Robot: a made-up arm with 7 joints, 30 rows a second.
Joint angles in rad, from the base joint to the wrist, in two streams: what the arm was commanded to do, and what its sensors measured. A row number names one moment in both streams.
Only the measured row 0 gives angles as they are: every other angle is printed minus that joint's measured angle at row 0.
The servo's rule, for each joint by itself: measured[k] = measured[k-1] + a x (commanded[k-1-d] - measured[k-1]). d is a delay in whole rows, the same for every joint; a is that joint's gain. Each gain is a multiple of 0.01, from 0.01 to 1. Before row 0 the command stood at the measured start. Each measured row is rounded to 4 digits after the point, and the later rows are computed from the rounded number. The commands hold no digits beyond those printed.
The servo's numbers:
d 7
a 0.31 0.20 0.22 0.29 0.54 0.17 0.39
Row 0, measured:
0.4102 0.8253 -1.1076 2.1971 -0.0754 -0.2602 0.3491
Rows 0 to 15, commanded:
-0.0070 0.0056 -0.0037 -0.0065 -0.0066 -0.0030 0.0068
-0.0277 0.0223 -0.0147 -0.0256 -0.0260 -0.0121 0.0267
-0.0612 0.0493 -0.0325 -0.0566 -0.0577 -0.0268 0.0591
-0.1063 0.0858 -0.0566 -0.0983 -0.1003 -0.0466 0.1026
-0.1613 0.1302 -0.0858 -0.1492 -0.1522 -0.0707 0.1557
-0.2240 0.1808 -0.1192 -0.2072 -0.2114 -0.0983 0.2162
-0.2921 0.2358 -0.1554 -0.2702 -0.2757 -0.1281 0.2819
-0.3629 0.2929 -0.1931 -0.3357 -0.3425 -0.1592 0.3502
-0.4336 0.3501 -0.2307 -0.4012 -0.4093 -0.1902 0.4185
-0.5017 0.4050 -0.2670 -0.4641 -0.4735 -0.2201 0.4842
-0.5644 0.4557 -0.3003 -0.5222 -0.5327 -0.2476 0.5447
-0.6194 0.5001 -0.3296 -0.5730 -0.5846 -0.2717 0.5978
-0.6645 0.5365 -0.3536 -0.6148 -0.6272 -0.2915 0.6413
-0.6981 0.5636 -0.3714 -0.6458 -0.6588 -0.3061 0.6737
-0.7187 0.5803 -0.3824 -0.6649 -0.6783 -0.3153 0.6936
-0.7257 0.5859 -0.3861 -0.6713 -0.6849 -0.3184 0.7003
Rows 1 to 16, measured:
0.0000 0.0000 0.0000 0.0000 0.0000 0.0000 0.0000
0.0000 0.0000 0.0000 0.0000 0.0000 0.0000 0.0000
0.0000 0.0000 0.0000 0.0000 0.0000 0.0000 0.0000
0.0000 0.0000 0.0000 0.0000 0.0000 0.0000 0.0000
0.0000 0.0000 0.0000 0.0000 0.0000 0.0000 0.0000
0.0000 0.0000 0.0000 0.0000 0.0000 0.0000 0.0000
0.0000 0.0000 0.0000 0.0000 0.0000 0.0000 0.0000
-0.0022 0.0011 -0.0008 -0.0019 -0.0036 -0.0005 0.0027
-0.0101 0.0053 -0.0039 -0.0088 -0.0157 -0.0025 0.0121
-0.0259 0.0141 -0.0102 -0.0227 -0.0384 -0.0066 0.0304
-0.0508 0.0284 -0.0204 -0.0446 -0.0718 -0.0134 0.0586
-0.0851 0.0488 -0.0348 -0.0749 -0.1152 -0.0231 0.0965
-0.1282 0.0752 -0.0534 -0.1133 -0.1671 -0.0359 0.1432
-0.1790 0.1073 -0.0758 -0.1588 -0.2257 -0.0516 0.1973
-0.2360 0.1444 -0.1016 -0.2101 -0.2888 -0.0699 0.2569
-0.2973 0.1855 -0.1300 -0.2655 -0.3539 -0.0904 0.3199

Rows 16 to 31, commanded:
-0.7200 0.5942 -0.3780 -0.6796 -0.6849 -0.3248 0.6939
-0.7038 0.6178 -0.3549 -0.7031 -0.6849 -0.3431 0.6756
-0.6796 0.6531 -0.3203 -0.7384 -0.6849 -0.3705 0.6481
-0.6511 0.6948 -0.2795 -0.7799 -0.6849 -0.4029 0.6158
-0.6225 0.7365 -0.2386 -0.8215 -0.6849 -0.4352 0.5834
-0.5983 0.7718 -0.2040 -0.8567 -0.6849 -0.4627 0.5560
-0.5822 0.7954 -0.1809 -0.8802 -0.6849 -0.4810 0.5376
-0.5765 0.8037 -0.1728 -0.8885 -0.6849 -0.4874 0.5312
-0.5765 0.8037 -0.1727 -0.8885 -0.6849 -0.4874 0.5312
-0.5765 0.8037 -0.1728 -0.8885 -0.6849 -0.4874 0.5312
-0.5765 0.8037 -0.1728 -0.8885 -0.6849 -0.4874 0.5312
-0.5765 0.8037 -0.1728 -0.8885 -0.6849 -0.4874 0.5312
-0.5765 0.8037 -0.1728 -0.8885 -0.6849 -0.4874 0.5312
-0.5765 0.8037 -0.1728 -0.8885 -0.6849 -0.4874 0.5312
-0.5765 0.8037 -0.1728 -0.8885 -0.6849 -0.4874 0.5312
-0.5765 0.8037 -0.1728 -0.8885 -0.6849 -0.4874 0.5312
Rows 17 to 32, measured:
-0.3607 0.2294 -0.1601 -0.3231 -0.4185 -0.1124 0.3840
-0.4238 0.2747 -0.1909 -0.3808 -0.4802 -0.1354 0.4467
-0.4844 0.3198 -0.2214 -0.4365 -0.5366 -0.1586 0.5056
-0.5402 0.3631 -0.2505 -0.4882 -0.5855 -0.1812 0.5585
-0.5891 0.4032 -0.2771 -0.5339 -0.6251 -0.2024 0.6034
-0.6293 0.4386 -0.3003 -0.5719 -0.6538 -0.2216 0.6386
-0.6592 0.4681 -0.3192 -0.6007 -0.6706 -0.2381 0.6627
-0.6780 0.4933 -0.3321 -0.6236 -0.6783 -0.2528 0.6749
-0.6860 0.5182 -0.3371 -0.6467 -0.6819 -0.2682 0.6752
-0.6840 0.5452 -0.3334 -0.6733 -0.6835 -0.2856 0.6646
-0.6738 0.5751 -0.3215 -0.7042 -0.6843 -0.3055 0.6456
-0.6579 0.6074 -0.3033 -0.7382 -0.6846 -0.3275 0.6213
-0.6394 0.6403 -0.2815 -0.7726 -0.6848 -0.3505 0.5958
-0.6217 0.6713 -0.2594 -0.8038 -0.6849 -0.3727 0.5731
-0.6077 0.6978 -0.2403 -0.8284 -0.6849 -0.3922 0.5568
-0.5980 0.7190 -0.2254 -0.8458 -0.6849 -0.4084 0.5468

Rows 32 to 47, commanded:
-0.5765 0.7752 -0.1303 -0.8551 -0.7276 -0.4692 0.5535
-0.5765 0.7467 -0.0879 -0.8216 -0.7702 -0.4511 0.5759
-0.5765 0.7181 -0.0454 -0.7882 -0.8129 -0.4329 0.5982
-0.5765 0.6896 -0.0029 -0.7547 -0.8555 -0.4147 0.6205
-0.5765 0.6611 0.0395 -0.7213 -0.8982 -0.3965 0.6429
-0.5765 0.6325 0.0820 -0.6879 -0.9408 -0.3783 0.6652
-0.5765 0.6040 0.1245 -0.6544 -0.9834 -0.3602 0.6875
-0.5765 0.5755 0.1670 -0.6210 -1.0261 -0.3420 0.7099
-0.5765 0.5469 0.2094 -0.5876 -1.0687 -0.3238 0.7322
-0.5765 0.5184 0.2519 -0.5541 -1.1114 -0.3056 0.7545
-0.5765 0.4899 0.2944 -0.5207 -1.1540 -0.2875 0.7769
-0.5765 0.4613 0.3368 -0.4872 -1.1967 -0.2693 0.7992
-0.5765 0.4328 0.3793 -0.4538 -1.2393 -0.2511 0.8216
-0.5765 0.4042 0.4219 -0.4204 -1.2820 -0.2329 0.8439
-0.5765 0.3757 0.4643 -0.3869 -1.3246 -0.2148 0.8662
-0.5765 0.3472 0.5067 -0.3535 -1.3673 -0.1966 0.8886
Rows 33 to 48, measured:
-0.5913 0.7359 -0.2138 -0.8582 -0.6849 -0.4218 0.5407
-0.5867 0.7495 -0.2048 -0.8670 -0.6849 -0.4330 0.5370
-0.5835 0.7603 -0.1978 -0.8732 -0.6849 -0.4422 0.5347
-0.5813 0.7690 -0.1923 -0.8776 -0.6849 -0.4499 0.5333
-0.5798 0.7759 -0.1880 -0.8808 -0.6849 -0.4563 0.5325
-0.5788 0.7815 -0.1847 -0.8830 -0.6849 -0.4616 0.5320
-0.5781 0.7859 -0.1821 -0.8846 -0.6849 -0.4660 0.5317
-0.5776 0.7838 -0.1707 -0.8760 -0.7080 -0.4665 0.5402
-0.5773 0.7764 -0.1525 -0.8602 -0.7416 -0.4639 0.5541
-0.5771 0.7647 -0.1289 -0.8393 -0.7801 -0.4586 0.5713
-0.5769 0.7497 -0.1012 -0.8148 -0.8208 -0.4511 0.5905
-0.5768 0.7320 -0.0702 -0.7877 -0.8626 -0.4418 0.6109
-0.5767 0.7121 -0.0367 -0.7588 -0.9048 -0.4310 0.6321
-0.5766 0.6905 -0.0012 -0.7285 -0.9472 -0.4190 0.6537
-0.5766 0.6675 0.0358 -0.6973 -0.9898 -0.4059 0.6756
-0.5766 0.6434 0.0740 -0.6655 -1.0324 -0.3919 0.6977

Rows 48 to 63, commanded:
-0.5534 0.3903 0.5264 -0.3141 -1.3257 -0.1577 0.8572
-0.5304 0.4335 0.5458 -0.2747 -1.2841 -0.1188 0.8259
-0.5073 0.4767 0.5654 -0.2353 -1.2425 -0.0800 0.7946
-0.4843 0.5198 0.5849 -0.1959 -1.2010 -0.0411 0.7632
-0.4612 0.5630 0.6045 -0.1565 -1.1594 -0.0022 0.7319
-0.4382 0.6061 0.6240 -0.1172 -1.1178 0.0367 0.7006
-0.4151 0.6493 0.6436 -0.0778 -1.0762 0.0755 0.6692
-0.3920 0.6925 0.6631 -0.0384 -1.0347 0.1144 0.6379
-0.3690 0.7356 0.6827 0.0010 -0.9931 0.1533 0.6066
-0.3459 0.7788 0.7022 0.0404 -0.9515 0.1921 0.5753
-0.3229 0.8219 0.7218 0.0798 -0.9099 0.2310 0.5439
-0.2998 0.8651 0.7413 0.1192 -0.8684 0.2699 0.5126
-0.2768 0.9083 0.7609 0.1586 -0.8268 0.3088 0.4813
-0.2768 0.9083 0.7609 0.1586 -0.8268 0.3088 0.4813
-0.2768 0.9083 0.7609 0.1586 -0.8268 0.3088 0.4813
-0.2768 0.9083 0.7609 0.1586 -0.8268 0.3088 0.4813
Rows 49 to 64, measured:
-0.5766 0.6184 0.1131 -0.6332 -1.0751 -0.3772 0.7199
-0.5766 0.5927 0.1530 -0.6006 -1.1177 -0.3620 0.7421
-0.5766 0.5664 0.1934 -0.5677 -1.1604 -0.3462 0.7644
-0.5766 0.5397 0.2343 -0.5347 -1.2030 -0.3300 0.7867
-0.5766 0.5126 0.2756 -0.5016 -1.2457 -0.3135 0.8090
-0.5766 0.4852 0.3171 -0.4683 -1.2883 -0.2967 0.8313
-0.5766 0.4576 0.3588 -0.4350 -1.3310 -0.2797 0.8536
-0.5694 0.4441 0.3957 -0.3999 -1.3281 -0.2590 0.8550
-0.5573 0.4420 0.4287 -0.3636 -1.3043 -0.2352 0.8437
-0.5418 0.4489 0.4588 -0.3264 -1.2709 -0.2088 0.8246
-0.5240 0.4631 0.4865 -0.2886 -1.2332 -0.1803 0.8007
-0.5045 0.4831 0.5125 -0.2503 -1.1933 -0.1500 0.7739
-0.4839 0.5077 0.5370 -0.2117 -1.1525 -0.1183 0.7453
-0.4626 0.5360 0.5605 -0.1729 -1.1113 -0.0854 0.7156
-0.4407 0.5673 0.5831 -0.1339 -1.0699 -0.0514 0.6853
-0.4185 0.6010 0.6050 -0.0948 -1.0284 -0.0166 0.6546

